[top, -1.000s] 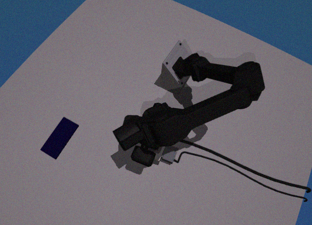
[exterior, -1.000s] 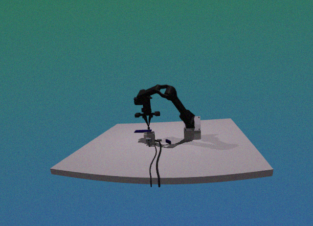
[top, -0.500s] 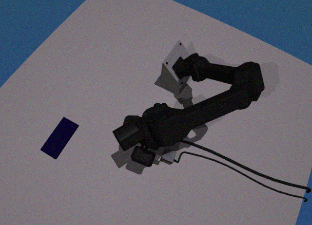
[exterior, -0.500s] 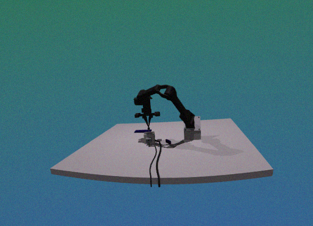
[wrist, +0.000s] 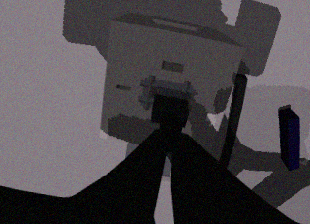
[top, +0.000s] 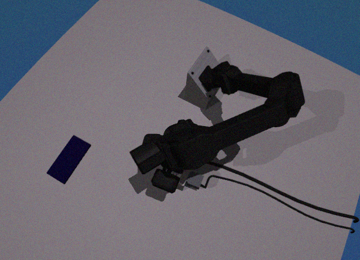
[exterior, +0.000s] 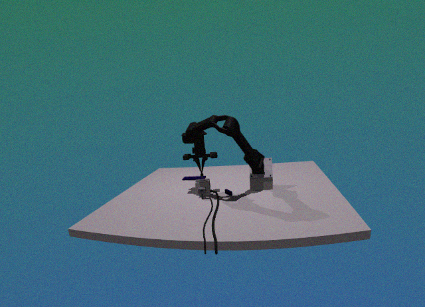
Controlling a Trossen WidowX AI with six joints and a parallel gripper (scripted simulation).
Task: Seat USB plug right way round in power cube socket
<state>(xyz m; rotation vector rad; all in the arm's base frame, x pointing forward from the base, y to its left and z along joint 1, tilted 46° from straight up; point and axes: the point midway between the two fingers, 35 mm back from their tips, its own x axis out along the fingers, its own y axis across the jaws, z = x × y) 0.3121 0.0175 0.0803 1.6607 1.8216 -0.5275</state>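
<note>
Right now the dark USB plug is 20 mm below my gripper tip. Round my gripper tip: small dark-blue block 150 mm behind, 30 mm to the left, 120 mm below; then flat dark blue rectangle 150 mm ahead, 330 mm to the right, 120 mm below.
</note>
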